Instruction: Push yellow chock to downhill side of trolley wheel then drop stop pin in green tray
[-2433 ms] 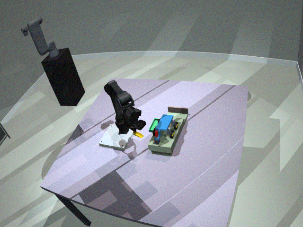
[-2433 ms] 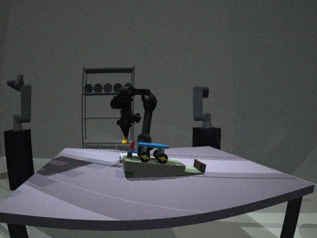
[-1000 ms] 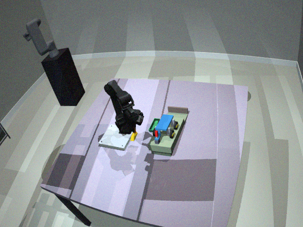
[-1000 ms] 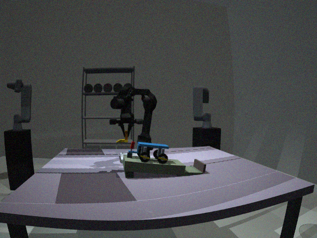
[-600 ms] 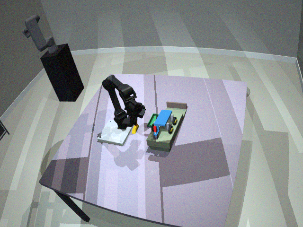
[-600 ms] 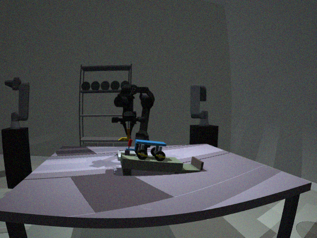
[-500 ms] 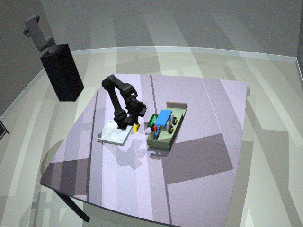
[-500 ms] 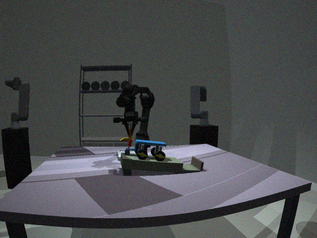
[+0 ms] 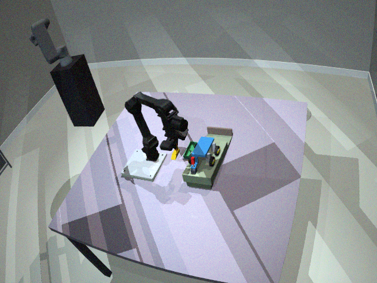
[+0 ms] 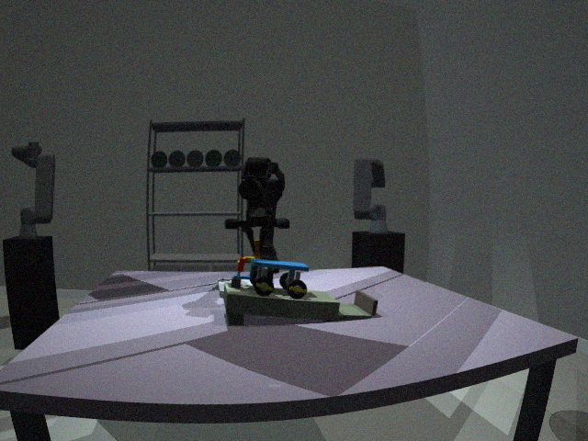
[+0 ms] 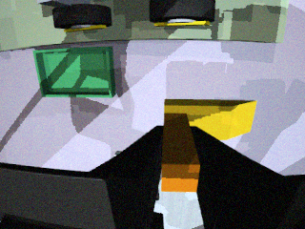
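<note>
Now: the stop pin 100 mm ahead of my gripper tip, 70 mm to the right of it and 40 mm below it. Also, from my gripper tip: yellow chock: 20 mm to the right, 10 mm below; blue trolley: 130 mm ahead, 30 mm to the left, 60 mm below; ramp: 130 mm ahead, 30 mm to the left, 120 mm below.
</note>
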